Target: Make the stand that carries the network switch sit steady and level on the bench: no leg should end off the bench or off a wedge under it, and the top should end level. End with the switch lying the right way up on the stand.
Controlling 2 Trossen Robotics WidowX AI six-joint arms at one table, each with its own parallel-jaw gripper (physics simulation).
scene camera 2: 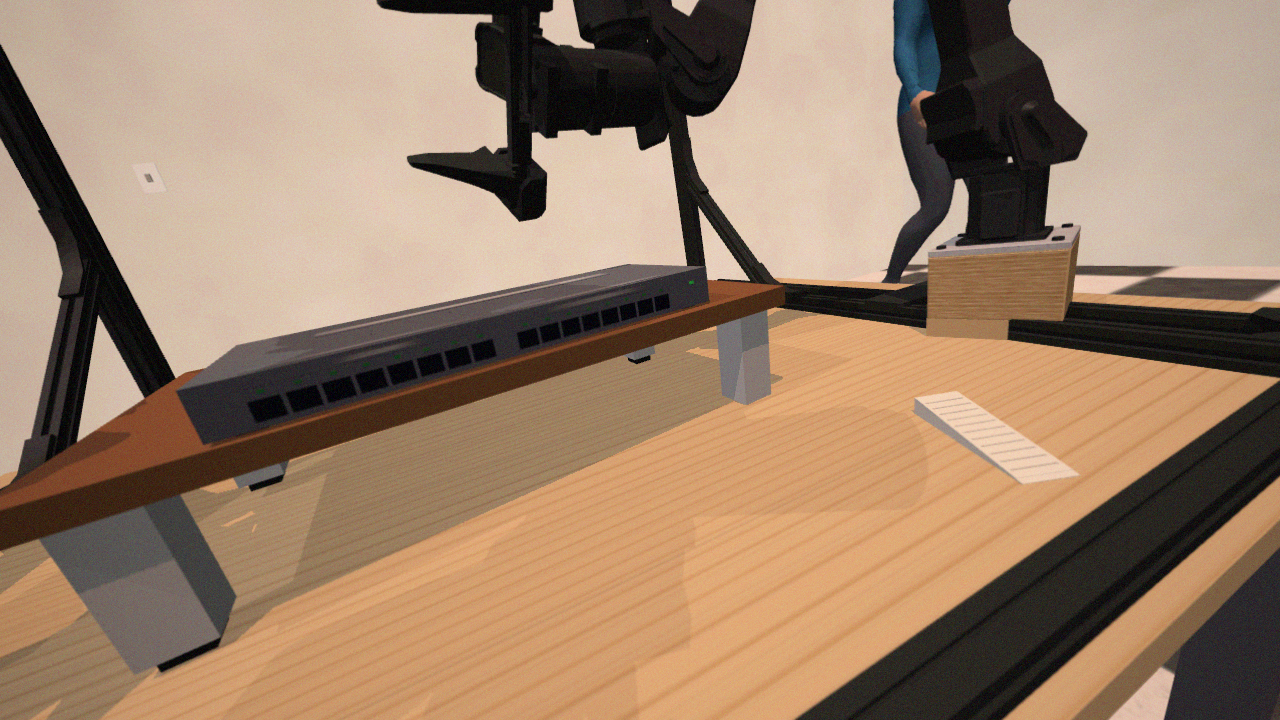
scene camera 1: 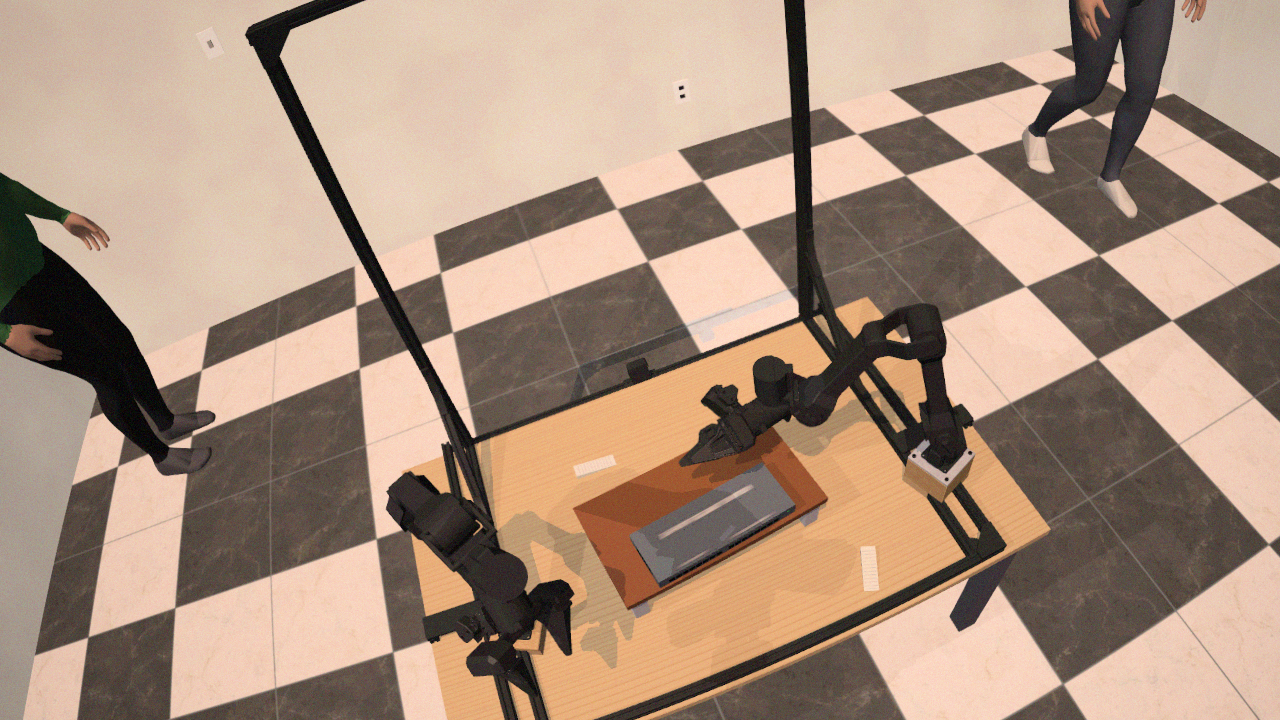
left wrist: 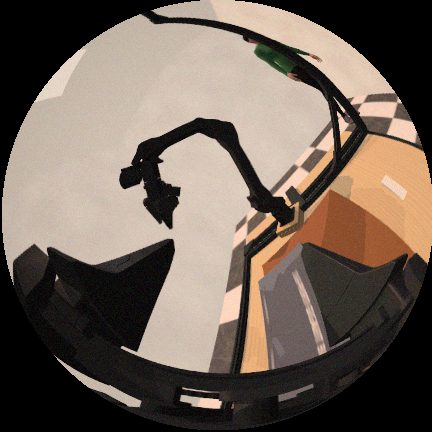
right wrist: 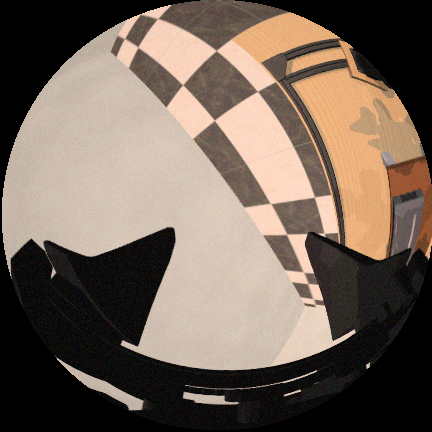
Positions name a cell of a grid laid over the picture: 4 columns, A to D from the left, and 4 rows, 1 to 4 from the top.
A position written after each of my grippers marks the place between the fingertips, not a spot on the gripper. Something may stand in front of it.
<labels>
my left gripper: scene camera 2 B1; scene camera 1 C3; left wrist C3
my right gripper: scene camera 1 B4; left wrist B3; right wrist C3; not seen in scene camera 2 (out of frame)
stand: scene camera 2 A3; scene camera 1 B3; left wrist D3; right wrist D2
dark grey network switch: scene camera 2 A3; scene camera 1 C4; left wrist C4; right wrist D2
</labels>
